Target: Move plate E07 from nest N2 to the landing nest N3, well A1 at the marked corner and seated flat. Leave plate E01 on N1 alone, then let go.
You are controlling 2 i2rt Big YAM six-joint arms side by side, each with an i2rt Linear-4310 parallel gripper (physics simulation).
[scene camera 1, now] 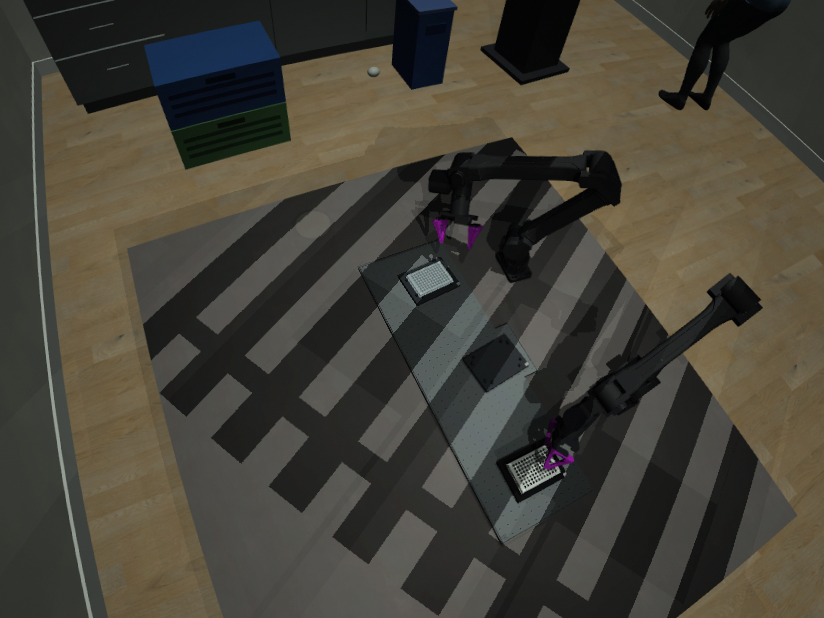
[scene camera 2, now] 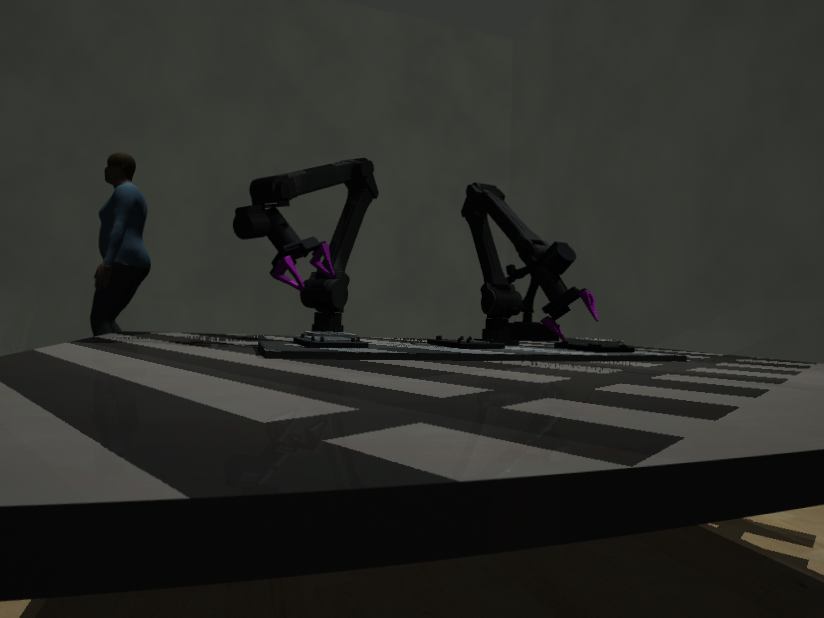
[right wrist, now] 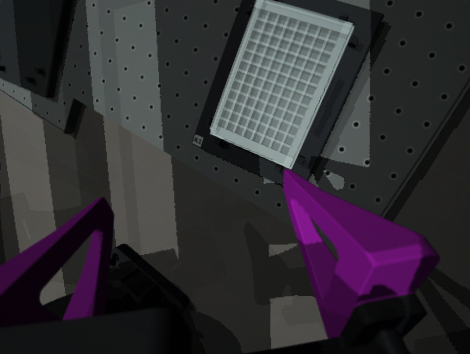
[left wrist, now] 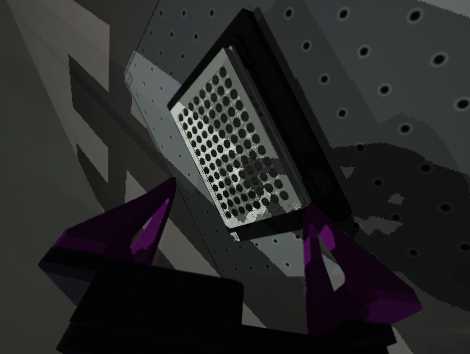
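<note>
A white plate with round wells (scene camera 1: 529, 473) (left wrist: 215, 135) lies in a black nest (scene camera 1: 522, 496) (left wrist: 290, 125) at the lower right of scene camera 1. A small marker sits by its lower corner in the left wrist view. My left gripper (scene camera 1: 549, 457) (scene camera 2: 579, 329) (left wrist: 241, 196) is open above its near end, holding nothing. A pale plate with square wells (scene camera 1: 429, 278) (right wrist: 280, 82) lies in another nest (right wrist: 342, 70) marked A1. My right gripper (scene camera 1: 457, 244) (scene camera 2: 318, 282) (right wrist: 196, 191) is open and empty, above and short of it. The middle nest (scene camera 1: 495, 362) (scene camera 2: 465, 343) is empty. Plate and nest names are unreadable.
A perforated base board (scene camera 1: 459, 425) carries the three nests. It lies on a table (scene camera 1: 266, 532) (scene camera 2: 99, 552) crossed by light and dark bands. Blue and green cabinets (scene camera 1: 219, 99) and a person (scene camera 1: 708, 59) (scene camera 2: 124, 226) are beyond the table.
</note>
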